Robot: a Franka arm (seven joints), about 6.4 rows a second.
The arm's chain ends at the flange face. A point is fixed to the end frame.
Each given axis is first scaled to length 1.
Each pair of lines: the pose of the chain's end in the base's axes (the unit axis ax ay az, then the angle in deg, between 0 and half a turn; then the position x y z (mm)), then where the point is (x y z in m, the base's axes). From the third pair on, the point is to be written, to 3 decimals.
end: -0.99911 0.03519 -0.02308 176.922 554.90 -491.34 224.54
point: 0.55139 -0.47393 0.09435
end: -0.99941 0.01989 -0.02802 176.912 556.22 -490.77 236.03
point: 0.55357 -0.47357 0.10579
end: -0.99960 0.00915 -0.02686 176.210 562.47 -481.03 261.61
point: 0.559 -0.462 0.132
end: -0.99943 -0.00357 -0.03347 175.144 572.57 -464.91 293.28
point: 0.571 -0.444 0.164
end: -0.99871 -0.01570 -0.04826 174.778 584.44 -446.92 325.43
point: 0.586 -0.425 0.196
